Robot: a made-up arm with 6 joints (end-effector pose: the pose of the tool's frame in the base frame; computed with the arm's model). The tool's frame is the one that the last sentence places.
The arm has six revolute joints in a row. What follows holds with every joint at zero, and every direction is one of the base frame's. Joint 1 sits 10 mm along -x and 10 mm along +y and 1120 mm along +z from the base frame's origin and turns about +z. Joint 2 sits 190 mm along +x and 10 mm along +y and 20 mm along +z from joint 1 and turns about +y. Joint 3 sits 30 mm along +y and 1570 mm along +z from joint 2 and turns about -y. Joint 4 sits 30 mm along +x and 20 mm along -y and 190 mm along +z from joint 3 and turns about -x. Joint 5 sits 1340 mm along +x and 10 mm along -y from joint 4 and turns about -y. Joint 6 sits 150 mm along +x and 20 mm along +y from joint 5 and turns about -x. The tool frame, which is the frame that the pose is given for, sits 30 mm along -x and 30 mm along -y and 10 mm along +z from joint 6; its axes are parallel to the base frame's.
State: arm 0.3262 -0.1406 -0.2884 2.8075 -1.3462 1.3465
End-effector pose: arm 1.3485 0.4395 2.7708 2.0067 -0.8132 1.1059
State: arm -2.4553 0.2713 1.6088 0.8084 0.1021 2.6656
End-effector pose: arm -0.5808 -0.5362 4.1409 0.4026 -1.6556 0.1730
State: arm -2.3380 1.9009 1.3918 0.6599 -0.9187 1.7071
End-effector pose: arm -2.1058 -2.1506 0.0160 0.3127 2.1140 -0.1145
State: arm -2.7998 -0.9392 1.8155 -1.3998 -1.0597 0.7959
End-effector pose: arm 2.3702 0.7413 2.4573 -2.0751 0.6493 -0.8129
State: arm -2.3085 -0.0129 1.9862 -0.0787 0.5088 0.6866
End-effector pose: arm 0.4550 0.5116 3.9270 2.4673 0.8475 1.1402
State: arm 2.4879 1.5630 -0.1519 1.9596 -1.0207 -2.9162
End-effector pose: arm -1.3420 1.1521 -0.2802 -0.6947 0.2907 1.2803
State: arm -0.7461 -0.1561 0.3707 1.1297 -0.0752 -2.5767
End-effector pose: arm 0.8416 -0.7737 3.5674 1.1684 -0.9440 -0.2975
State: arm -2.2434 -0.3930 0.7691 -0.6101 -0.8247 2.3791
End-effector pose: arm 0.0444 -0.0772 3.9899 -1.7533 1.7177 -1.3540
